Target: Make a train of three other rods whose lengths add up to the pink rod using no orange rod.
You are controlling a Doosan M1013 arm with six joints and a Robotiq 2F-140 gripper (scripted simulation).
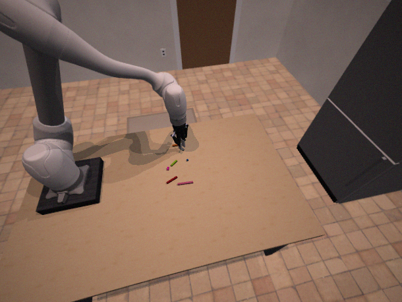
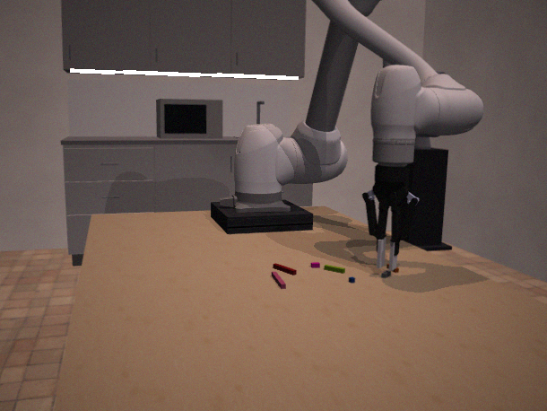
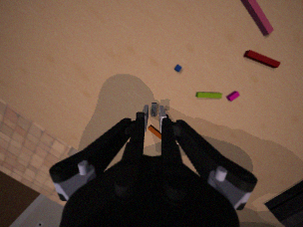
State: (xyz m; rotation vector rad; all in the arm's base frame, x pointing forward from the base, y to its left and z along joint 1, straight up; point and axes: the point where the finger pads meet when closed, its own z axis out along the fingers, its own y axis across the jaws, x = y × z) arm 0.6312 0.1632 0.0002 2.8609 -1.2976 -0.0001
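Now: hand 5 cm above the grey rod. The rest, counted from my hand: blue rod: 2 cm ahead, 9 cm to the right, 5 cm below; lime rod: 6 cm behind, 10 cm to the right, 5 cm below; orange rod: 4 cm behind, 4 cm to the left, 5 cm below.
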